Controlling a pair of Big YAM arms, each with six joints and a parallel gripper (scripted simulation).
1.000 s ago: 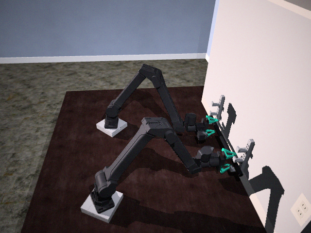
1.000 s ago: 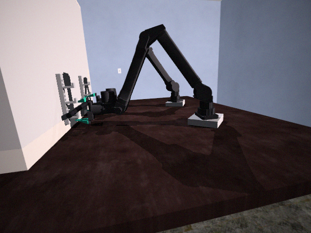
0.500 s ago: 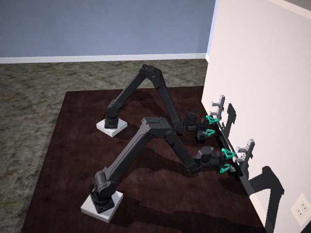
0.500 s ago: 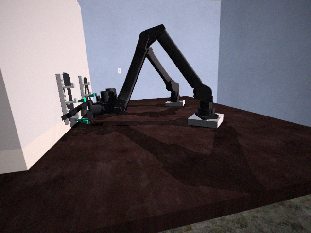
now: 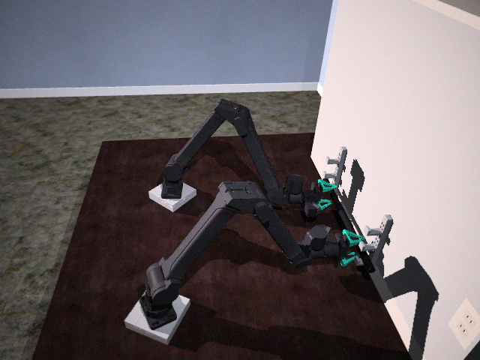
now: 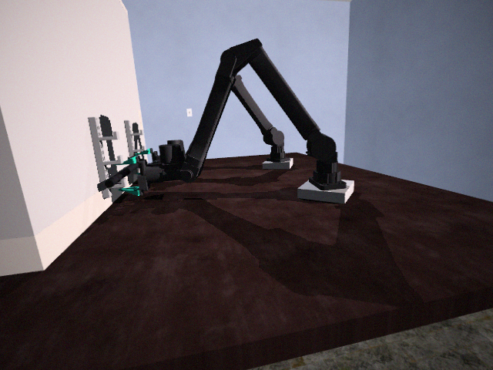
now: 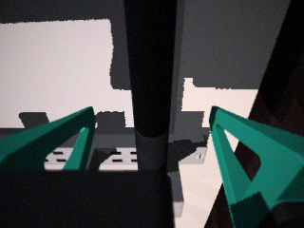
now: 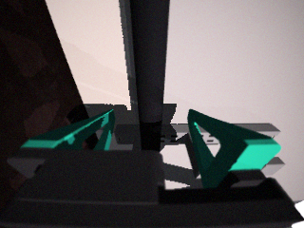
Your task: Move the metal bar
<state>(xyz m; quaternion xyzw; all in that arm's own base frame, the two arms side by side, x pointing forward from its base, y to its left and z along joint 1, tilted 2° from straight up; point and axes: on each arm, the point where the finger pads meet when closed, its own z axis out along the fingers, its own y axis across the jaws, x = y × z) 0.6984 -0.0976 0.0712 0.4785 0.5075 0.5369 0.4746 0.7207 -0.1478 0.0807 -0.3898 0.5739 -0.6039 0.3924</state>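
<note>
The dark metal bar is 1 cm behind my right hand and 15 cm to the left of it. Also, from my right hand: white wall 18 cm ahead, 13 cm to the left, 36 cm above.
</note>
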